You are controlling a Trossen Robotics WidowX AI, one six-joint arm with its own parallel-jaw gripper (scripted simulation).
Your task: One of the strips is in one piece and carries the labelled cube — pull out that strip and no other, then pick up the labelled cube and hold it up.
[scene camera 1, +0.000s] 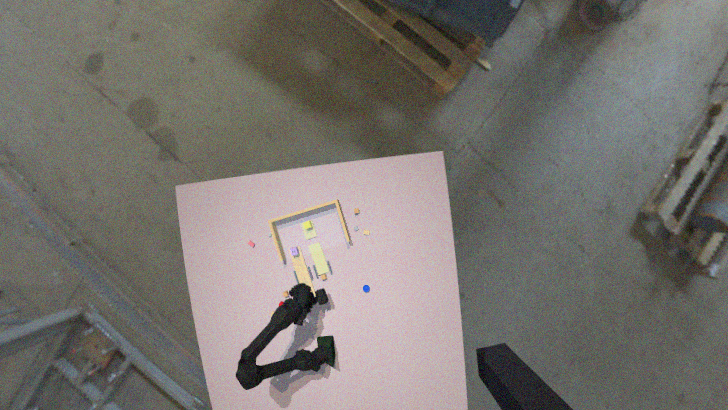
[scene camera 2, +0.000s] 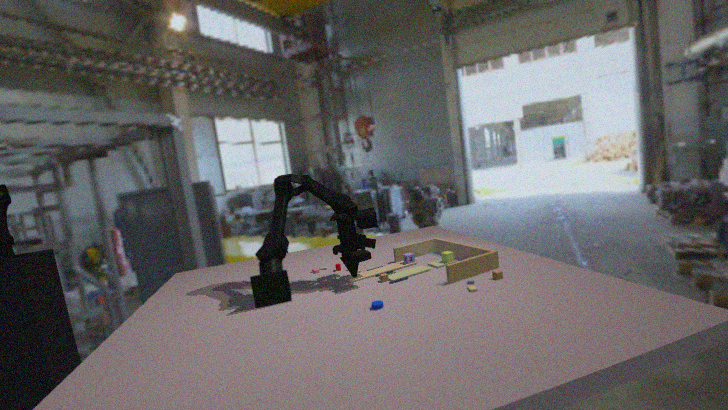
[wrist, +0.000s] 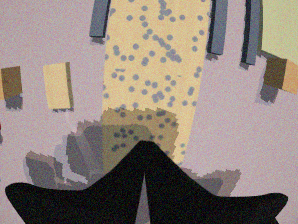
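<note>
My gripper [scene camera 2: 354,277] is what I can see here, and the wrist view [wrist: 145,147] has the gripper in it too.
</note>
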